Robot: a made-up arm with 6 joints.
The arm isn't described. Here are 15 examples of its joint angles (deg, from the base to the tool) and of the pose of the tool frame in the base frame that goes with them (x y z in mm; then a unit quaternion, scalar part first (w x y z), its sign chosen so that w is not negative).
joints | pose
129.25 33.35 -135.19 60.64 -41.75 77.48 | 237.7 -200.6 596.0 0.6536 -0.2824 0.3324 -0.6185
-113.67 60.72 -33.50 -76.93 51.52 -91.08 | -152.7 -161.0 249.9 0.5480 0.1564 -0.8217 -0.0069
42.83 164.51 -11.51 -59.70 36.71 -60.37 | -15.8 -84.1 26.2 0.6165 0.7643 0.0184 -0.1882
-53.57 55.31 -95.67 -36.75 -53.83 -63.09 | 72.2 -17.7 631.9 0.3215 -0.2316 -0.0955 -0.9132
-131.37 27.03 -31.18 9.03 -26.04 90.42 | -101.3 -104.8 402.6 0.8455 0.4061 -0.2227 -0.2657
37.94 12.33 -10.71 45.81 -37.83 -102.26 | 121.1 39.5 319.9 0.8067 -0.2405 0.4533 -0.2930
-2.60 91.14 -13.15 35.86 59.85 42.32 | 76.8 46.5 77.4 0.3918 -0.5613 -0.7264 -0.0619
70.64 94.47 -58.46 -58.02 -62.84 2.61 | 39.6 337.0 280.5 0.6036 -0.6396 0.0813 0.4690
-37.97 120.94 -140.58 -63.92 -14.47 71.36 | 354.2 -248.4 503.0 0.8504 0.1009 0.4879 -0.1688
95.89 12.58 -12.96 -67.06 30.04 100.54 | 31.9 134.1 271.6 0.4216 -0.2246 0.7114 0.5155
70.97 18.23 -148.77 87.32 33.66 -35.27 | -195.4 -399.0 474.5 0.5219 -0.2042 -0.3969 0.7269
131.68 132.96 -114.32 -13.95 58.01 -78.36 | -279.4 344.1 170.5 0.1916 -0.9342 -0.2994 -0.0290
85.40 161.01 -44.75 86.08 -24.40 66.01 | 49.3 107.0 -117.9 0.2616 0.4970 0.8261 -0.0460
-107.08 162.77 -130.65 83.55 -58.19 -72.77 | -224.0 -445.7 89.8 0.0281 0.7442 0.1542 -0.6493
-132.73 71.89 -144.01 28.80 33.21 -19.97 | -21.7 -61.9 689.9 0.4482 0.2915 0.2465 -0.8083
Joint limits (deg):
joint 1: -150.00..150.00
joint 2: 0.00..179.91
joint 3: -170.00..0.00
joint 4: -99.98..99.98
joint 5: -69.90..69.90
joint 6: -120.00..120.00
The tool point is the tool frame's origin. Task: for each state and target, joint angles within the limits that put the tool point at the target. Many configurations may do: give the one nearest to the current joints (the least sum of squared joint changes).
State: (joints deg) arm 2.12 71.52 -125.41 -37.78 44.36 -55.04
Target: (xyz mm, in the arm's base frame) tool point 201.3 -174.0 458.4
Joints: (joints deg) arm -28.62 75.81 -95.85 -39.87 63.00 -55.04
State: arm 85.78 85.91 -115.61 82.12 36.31 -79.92
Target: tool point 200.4 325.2 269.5
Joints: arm 49.82 100.31 -77.08 73.35 36.84 -79.92
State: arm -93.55 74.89 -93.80 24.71 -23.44 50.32
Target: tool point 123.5 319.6 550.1
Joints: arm -114.55 14.97 -112.65 21.23 -35.04 50.32
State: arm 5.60 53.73 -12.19 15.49 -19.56 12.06
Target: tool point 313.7 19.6 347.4
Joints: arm 5.39 74.92 -54.85 14.16 -24.50 12.06
